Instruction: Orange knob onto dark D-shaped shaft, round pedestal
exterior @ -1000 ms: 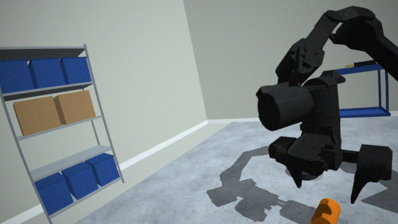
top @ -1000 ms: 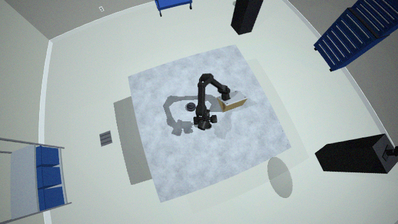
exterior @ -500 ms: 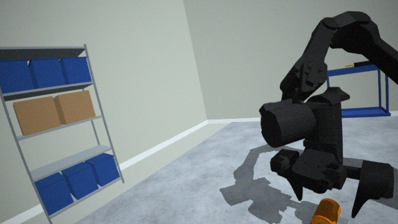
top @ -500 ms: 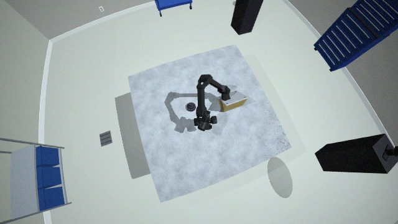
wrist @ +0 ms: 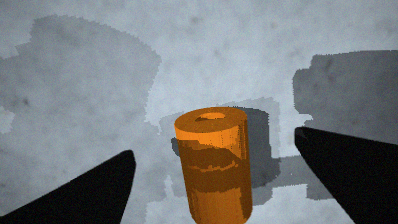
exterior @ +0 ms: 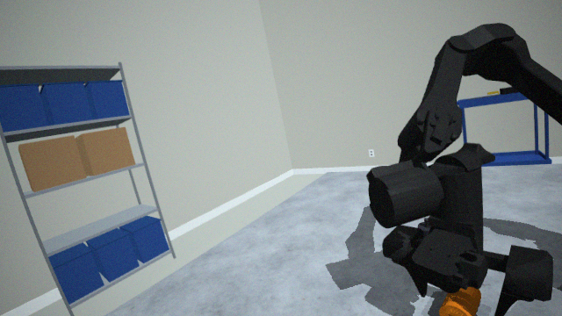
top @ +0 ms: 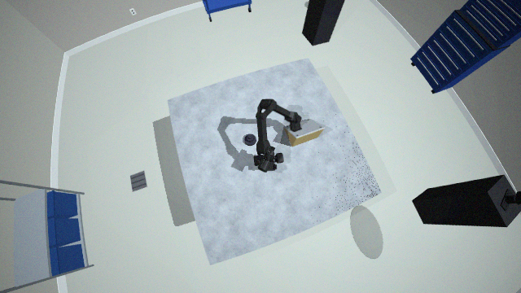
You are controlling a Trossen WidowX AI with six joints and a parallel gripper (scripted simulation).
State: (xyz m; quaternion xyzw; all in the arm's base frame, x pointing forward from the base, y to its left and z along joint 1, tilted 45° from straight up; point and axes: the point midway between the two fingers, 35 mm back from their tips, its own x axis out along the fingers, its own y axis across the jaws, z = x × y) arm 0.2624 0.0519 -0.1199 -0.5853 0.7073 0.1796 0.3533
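Now: the orange knob 10 mm to the right of my gripper tip and 10 mm below it. From my gripper tip the other things lie so: pedestal 200 mm to the right, 40 mm ahead.
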